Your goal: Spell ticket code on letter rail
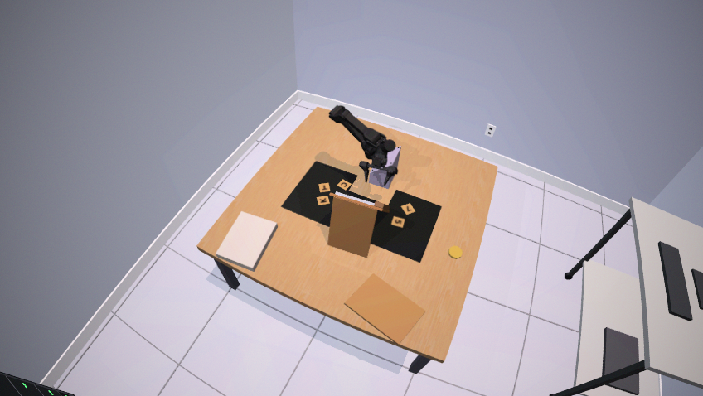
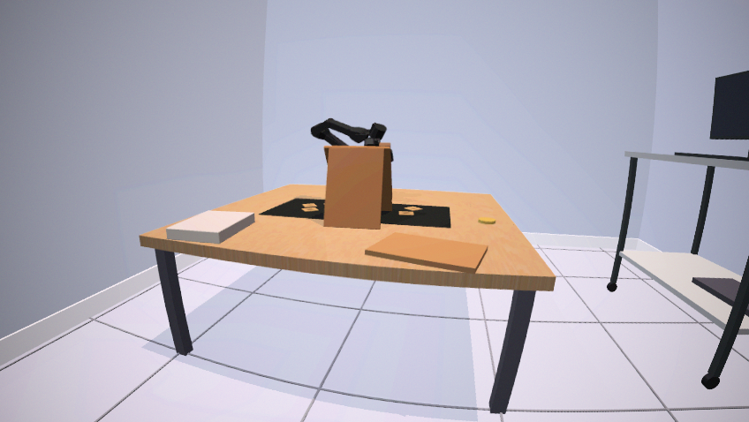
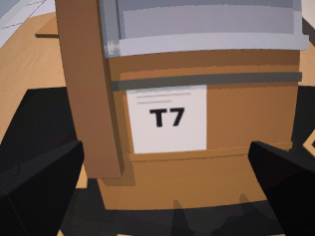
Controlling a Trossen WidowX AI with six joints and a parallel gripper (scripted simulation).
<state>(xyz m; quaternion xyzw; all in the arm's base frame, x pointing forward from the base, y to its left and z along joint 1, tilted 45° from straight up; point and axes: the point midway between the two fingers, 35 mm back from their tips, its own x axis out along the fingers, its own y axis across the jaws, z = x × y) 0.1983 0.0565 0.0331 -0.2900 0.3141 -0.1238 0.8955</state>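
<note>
Now: gripper tip 7 cm short of the white ticket and 7 cm above it. From my gripper tip the other things lie so: thin panel 53 cm ahead, 22 cm to the left, 17 cm below; white slab 43 cm ahead, 51 cm to the right, 16 cm below.
</note>
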